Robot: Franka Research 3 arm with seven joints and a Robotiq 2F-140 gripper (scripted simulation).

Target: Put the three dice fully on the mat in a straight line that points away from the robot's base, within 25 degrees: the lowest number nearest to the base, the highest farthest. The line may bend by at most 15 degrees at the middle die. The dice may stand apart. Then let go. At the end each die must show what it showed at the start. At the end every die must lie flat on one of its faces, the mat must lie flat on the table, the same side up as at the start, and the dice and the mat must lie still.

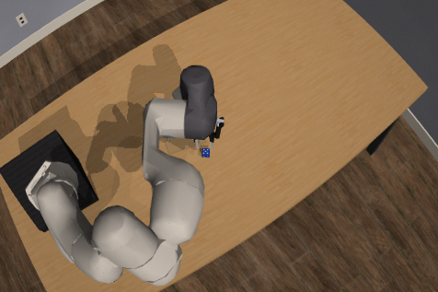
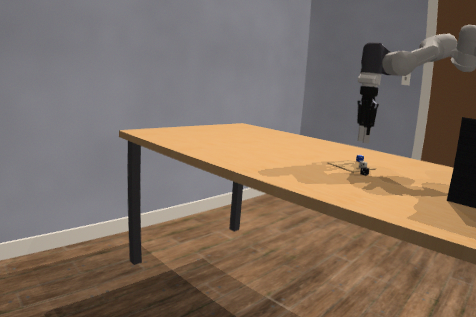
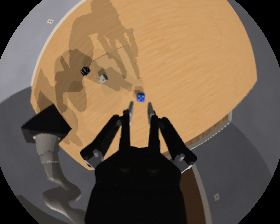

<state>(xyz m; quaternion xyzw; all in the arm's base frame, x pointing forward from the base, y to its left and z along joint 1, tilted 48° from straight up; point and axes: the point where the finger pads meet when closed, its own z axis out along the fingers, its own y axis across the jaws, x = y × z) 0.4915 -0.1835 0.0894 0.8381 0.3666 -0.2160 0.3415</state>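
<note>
My gripper is now 10 cm above the blue die. Round my hand: white die: 13 cm to the left, 10 cm below, 6 cm behind; then thin tan mat: 13 cm to the left, 11 cm below, 1 cm behind; then black die: 21 cm to the left, 10 cm below, 9 cm behind.
</note>
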